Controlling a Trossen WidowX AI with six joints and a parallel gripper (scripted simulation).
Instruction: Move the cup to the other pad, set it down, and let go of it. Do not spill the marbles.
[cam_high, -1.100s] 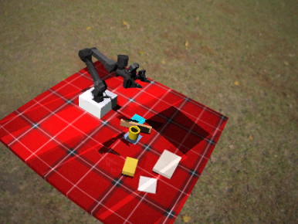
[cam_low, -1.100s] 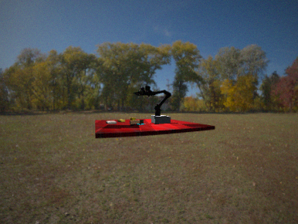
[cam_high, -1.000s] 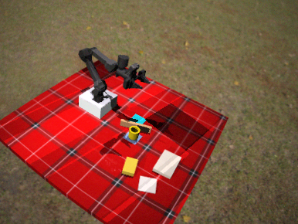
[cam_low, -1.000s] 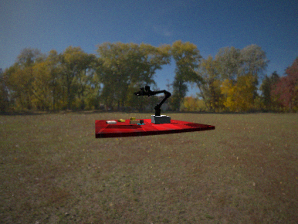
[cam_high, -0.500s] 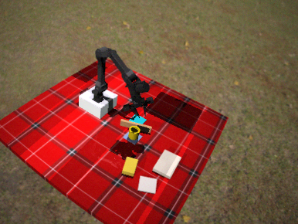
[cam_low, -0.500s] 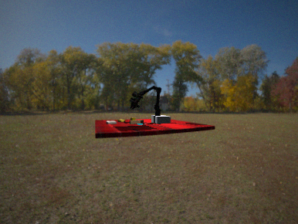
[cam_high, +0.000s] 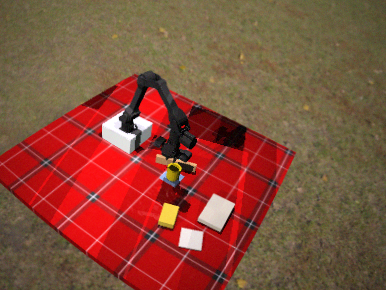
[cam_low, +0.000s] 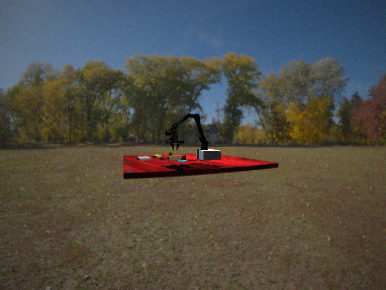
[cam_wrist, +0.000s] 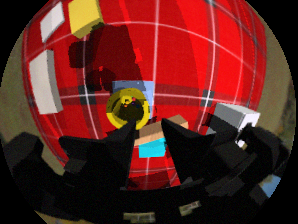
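The yellow cup lies 60 mm below my gripper tip and 30 mm ahead of it. From my gripper tip the other things lie so: wooden bar: 80 mm to the left, 80 mm below, 10 mm behind; cyan pad: 160 mm to the left, 100 mm below, 40 mm behind; blue pad: 100 mm below, 30 mm ahead.
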